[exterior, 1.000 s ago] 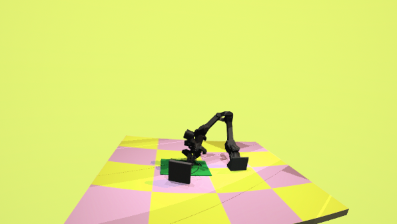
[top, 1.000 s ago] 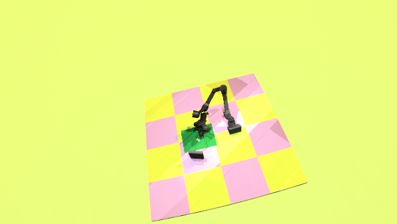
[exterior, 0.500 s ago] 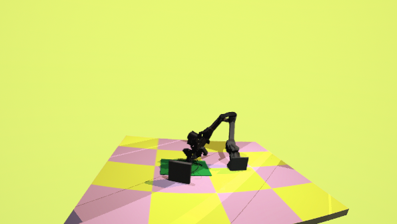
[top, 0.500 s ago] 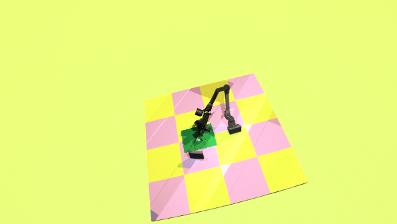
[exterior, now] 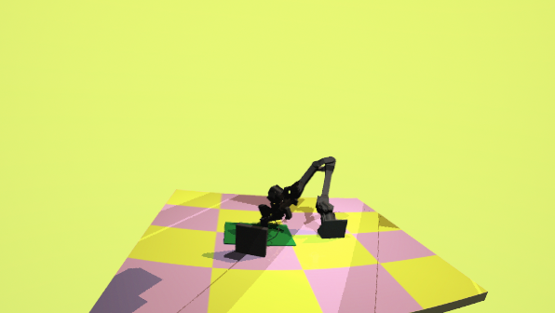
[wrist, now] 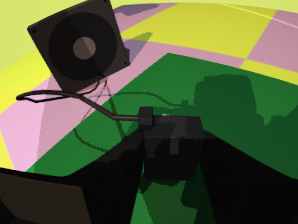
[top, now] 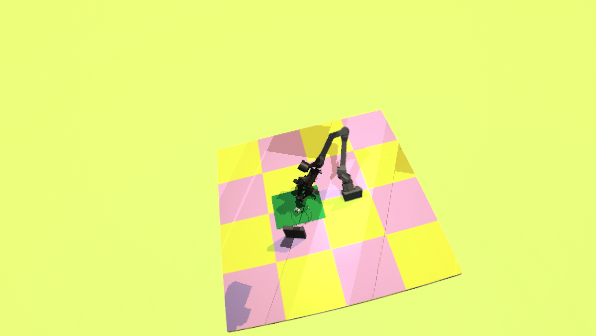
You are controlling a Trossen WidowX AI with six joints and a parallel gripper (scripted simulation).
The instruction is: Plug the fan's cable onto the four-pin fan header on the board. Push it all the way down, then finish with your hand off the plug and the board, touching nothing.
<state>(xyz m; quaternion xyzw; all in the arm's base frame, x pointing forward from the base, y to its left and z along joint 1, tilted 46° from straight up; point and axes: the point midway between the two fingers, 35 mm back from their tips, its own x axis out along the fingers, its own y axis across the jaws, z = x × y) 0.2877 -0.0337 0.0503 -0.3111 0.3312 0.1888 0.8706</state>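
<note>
Now: the green board 7 cm below my gripper tip, 2 cm to the left of it and 2 cm ahead of it. Also, from my gripper tip: black fan 20 cm to the left, 8 cm ahead; dark fan plug 1 cm below; pale four-pin header 6 cm below, 4 cm to the left, 3 cm ahead.
</note>
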